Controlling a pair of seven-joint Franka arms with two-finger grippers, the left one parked.
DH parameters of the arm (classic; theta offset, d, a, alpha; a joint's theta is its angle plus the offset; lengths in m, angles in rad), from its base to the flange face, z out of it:
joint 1: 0 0.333 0 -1.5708
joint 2: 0 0 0 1.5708
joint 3: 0 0.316 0.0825 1.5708
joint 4: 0 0 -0.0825 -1.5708
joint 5: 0 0.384 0 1.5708
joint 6: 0 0 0.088 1.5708
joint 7: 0 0.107 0 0
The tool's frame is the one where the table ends.
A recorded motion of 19 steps. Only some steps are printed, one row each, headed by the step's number.
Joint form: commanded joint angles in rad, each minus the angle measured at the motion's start. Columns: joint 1, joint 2, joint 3, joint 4, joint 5, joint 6, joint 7.
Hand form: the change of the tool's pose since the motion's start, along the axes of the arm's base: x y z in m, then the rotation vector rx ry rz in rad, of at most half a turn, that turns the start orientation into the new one. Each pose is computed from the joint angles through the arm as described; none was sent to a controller.
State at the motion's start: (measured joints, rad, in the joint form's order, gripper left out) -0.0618 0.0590 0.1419 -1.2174 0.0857 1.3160 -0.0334
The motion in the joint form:
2: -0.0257 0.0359 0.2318 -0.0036 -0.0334 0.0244 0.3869
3: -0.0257 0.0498 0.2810 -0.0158 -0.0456 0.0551 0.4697
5: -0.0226 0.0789 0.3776 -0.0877 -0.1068 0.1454 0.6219
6: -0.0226 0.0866 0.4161 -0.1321 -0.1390 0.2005 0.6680
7: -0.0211 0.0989 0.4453 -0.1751 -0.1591 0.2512 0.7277
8: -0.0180 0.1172 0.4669 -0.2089 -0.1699 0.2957 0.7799
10: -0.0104 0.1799 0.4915 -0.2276 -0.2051 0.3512 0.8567
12: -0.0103 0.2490 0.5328 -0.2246 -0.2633 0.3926 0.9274
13: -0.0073 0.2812 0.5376 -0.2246 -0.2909 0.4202 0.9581
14: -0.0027 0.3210 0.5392 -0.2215 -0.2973 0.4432 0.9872
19: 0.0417 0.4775 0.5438 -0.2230 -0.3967 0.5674 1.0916
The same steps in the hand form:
2: -0.0034 0.0981 -0.0160 0.0002 0.0440 -0.1910
3: -0.0018 0.1216 -0.0249 0.0024 0.0442 -0.2296
5: 0.0031 0.1687 -0.0617 -0.0290 0.0410 -0.2966
6: 0.0039 0.1881 -0.0798 -0.0440 0.0247 -0.3077
7: 0.0053 0.2047 -0.1003 -0.0505 0.0221 -0.3360
8: 0.0076 0.2188 -0.1206 -0.0487 0.0280 -0.3613
10: 0.0207 0.2340 -0.1558 -0.0507 0.0440 -0.4036
12: 0.0316 0.2502 -0.1842 -0.0576 0.0445 -0.4305
13: 0.0398 0.2532 -0.1988 -0.0585 0.0391 -0.4507
14: 0.0482 0.2569 -0.2172 -0.0486 0.0581 -0.4731
19: 0.0699 0.2857 -0.2970 -0.0421 0.0641 -0.5096

